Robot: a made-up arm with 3 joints. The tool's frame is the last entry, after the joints.
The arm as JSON. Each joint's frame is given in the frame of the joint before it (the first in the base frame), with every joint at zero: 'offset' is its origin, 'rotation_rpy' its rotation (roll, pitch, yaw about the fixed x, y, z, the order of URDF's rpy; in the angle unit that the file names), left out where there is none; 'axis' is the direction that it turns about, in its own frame. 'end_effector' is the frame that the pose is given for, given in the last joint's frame.
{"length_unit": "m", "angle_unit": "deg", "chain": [
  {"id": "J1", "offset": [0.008, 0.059, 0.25], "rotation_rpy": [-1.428, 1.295, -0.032], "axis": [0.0, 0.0, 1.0]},
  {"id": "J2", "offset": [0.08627, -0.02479, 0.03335], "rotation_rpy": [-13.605, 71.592, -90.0], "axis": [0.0, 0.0, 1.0]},
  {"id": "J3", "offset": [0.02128, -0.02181, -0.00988], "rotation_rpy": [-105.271, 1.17, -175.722], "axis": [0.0, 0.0, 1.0]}
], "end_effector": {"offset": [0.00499, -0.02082, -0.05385], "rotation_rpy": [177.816, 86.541, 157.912]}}
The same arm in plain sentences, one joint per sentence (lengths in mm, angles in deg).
The arm has three revolute joints in a row. What follows holds with every joint at zero, and every direction is one of the base frame's.
The first joint is mounted 8 mm along +x and 59 mm along +y and 250 mm along +z from the base frame's origin and turns about the direction (0.022601, 0.024901, 0.999434).
The second joint is mounted 87 mm along +x and 24 mm along -y and 32 mm along +z from the first joint and turns about the direction (0.242103, -0.914411, 0.324404).
The third joint is mounted 24 mm along -x and 3 mm along -y and 21 mm along -z from the second joint and turns about the direction (-0.998178, 0.0023, -0.060299).
The tool frame, which is the frame that the pose is given for, is mounted 53 mm along +x and 18 mm along -y and 15 mm along +z from the third joint; its axes are the base frame's turned by roll 0, pitch 0 and yaw 0 deg (as in URDF: about the fixed x, then y, then z).

